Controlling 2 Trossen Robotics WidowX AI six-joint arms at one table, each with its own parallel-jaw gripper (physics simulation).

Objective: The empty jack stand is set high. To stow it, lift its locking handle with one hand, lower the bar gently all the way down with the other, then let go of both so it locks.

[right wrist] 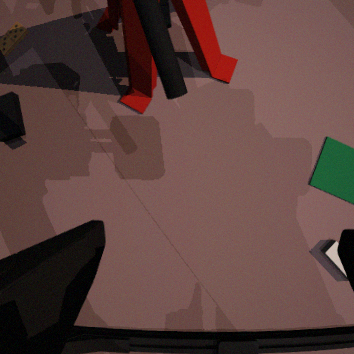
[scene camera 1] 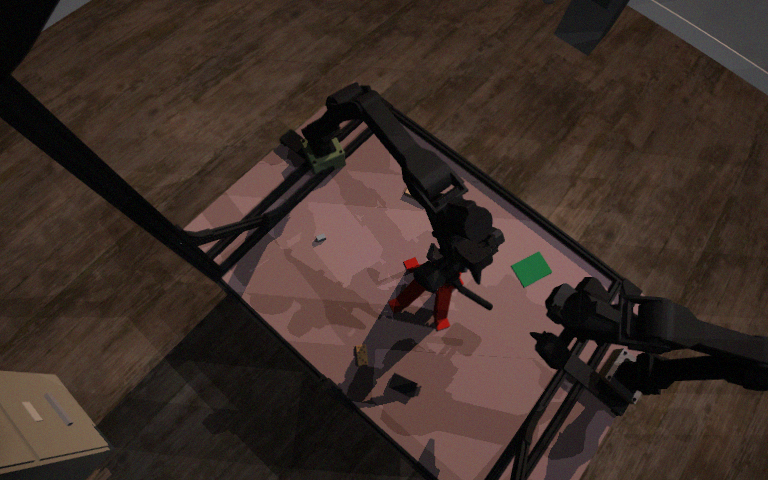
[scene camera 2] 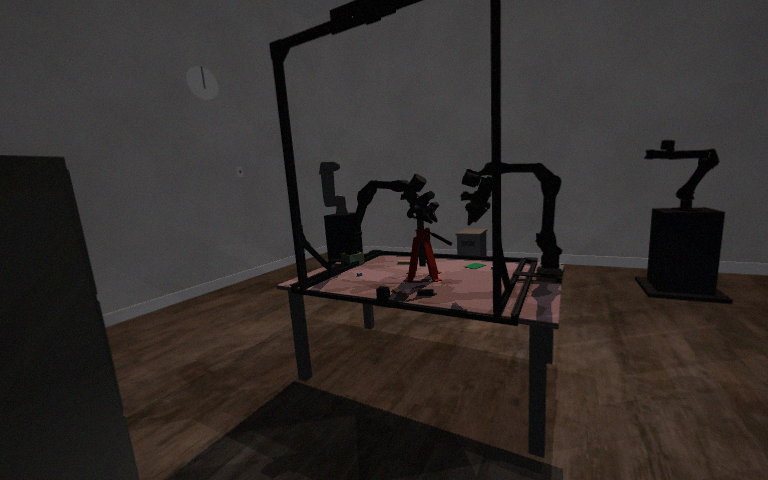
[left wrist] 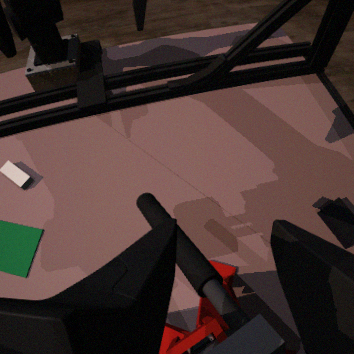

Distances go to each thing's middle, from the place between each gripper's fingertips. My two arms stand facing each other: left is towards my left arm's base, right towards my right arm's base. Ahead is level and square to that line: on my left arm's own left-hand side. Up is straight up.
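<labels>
From my left hand: black locking handle [left wrist: 204,278], 2 cm ahead, 1 cm to the right, 7 cm below; green card [scene camera 1: 529,270], 26 cm ahead, 12 cm to the right, 26 cm below.
My right hand: 30 mm past the black locking handle, 150 mm to the right of it, 60 mm above it. Green card from my right hand: 30 mm to the left, 210 mm ahead, 250 mm below.
</labels>
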